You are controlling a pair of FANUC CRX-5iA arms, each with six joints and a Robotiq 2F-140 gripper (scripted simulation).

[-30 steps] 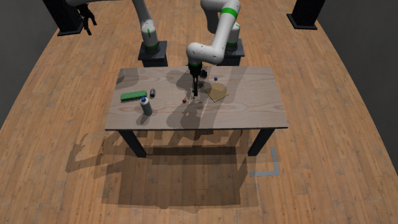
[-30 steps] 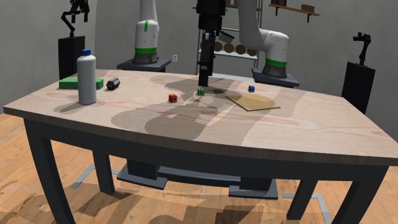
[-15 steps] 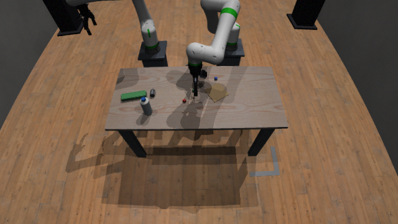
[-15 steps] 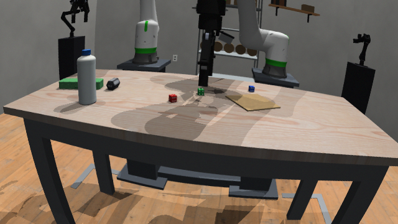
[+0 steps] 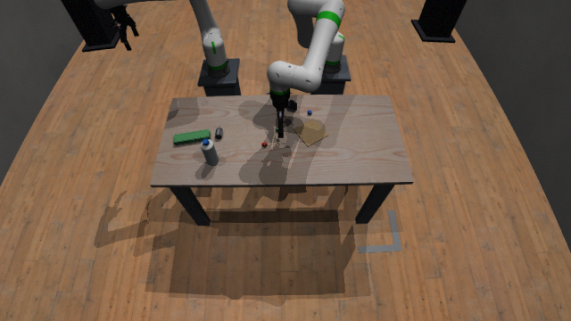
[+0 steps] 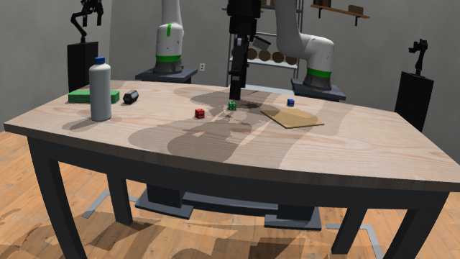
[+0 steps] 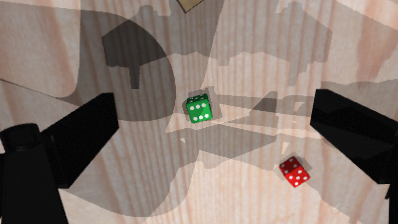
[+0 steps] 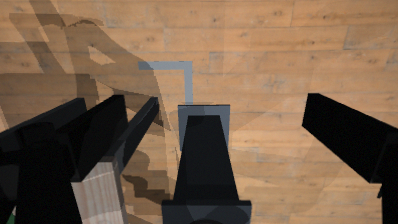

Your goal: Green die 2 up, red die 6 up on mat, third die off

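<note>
The green die lies 5 cm below my left hand, 1 cm to the right of it and 1 cm behind it. Round my left hand: blue die (17 cm to the left, 13 cm behind, 5 cm below); tan mat (16 cm to the left, 6 cm below, 1 cm ahead); red die (9 cm to the right, 8 cm ahead, 5 cm below).
</note>
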